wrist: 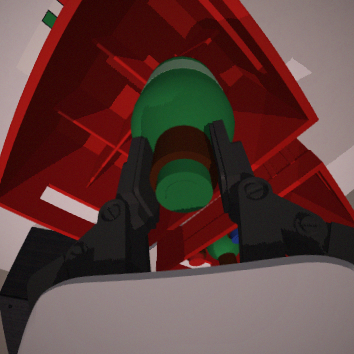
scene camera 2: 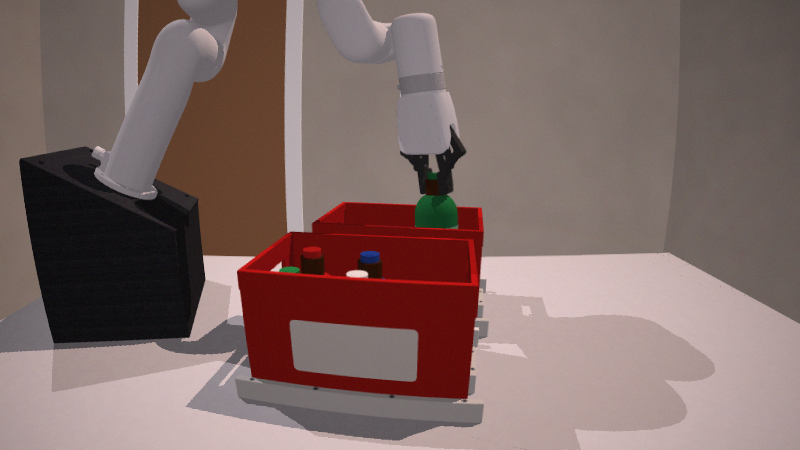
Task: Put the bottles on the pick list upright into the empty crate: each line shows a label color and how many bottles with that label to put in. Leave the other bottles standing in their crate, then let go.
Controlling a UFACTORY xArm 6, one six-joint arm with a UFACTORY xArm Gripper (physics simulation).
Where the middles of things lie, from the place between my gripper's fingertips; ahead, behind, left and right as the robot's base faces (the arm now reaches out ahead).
Now: the pale crate panel [scene camera 2: 357, 351] 300 mm to the right of my hand, 130 mm below it and 130 mm behind it. Round my hand: pale crate rail [scene camera 2: 335, 400] 310 mm to the right, 200 mm below, 130 mm behind.
